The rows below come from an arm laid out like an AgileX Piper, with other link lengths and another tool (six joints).
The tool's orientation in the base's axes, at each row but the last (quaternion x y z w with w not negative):
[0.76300, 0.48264, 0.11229, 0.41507]
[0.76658, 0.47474, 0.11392, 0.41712]
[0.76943, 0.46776, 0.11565, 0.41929]
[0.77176, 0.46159, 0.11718, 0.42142]
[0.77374, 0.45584, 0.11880, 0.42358]
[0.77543, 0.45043, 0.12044, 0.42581]
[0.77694, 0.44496, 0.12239, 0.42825]
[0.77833, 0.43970, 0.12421, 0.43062]
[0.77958, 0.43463, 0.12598, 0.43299]
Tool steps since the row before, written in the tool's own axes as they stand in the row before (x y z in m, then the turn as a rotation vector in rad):
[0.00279, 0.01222, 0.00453, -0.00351, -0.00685, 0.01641]
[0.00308, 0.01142, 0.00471, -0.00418, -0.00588, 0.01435]
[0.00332, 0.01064, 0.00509, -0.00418, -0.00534, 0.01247]
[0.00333, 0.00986, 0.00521, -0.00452, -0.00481, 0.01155]
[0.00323, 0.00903, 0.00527, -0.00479, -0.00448, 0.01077]
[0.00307, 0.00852, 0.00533, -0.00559, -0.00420, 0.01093]
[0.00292, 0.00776, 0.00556, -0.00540, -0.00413, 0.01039]
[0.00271, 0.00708, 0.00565, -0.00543, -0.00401, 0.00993]
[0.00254, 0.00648, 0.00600, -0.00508, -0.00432, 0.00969]
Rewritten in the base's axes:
[0.01187, -0.00238, 0.00557, 0.00319, -0.01023, -0.01462]
[0.01153, -0.00227, 0.00491, 0.00228, -0.00988, -0.01245]
[0.01131, -0.00226, 0.00414, 0.00155, -0.00899, -0.01088]
[0.01084, -0.00228, 0.00357, 0.00116, -0.00888, -0.00984]
[0.01026, -0.00232, 0.00301, 0.00077, -0.00874, -0.00905]
[0.00985, -0.00246, 0.00270, 0.00057, -0.00954, -0.00878]
[0.00940, -0.00261, 0.00210, 0.00041, -0.00910, -0.00843]
[0.00890, -0.00274, 0.00164, 0.00020, -0.00890, -0.00806]
[0.00862, -0.00300, 0.00107, 0.00009, -0.00841, -0.00822]

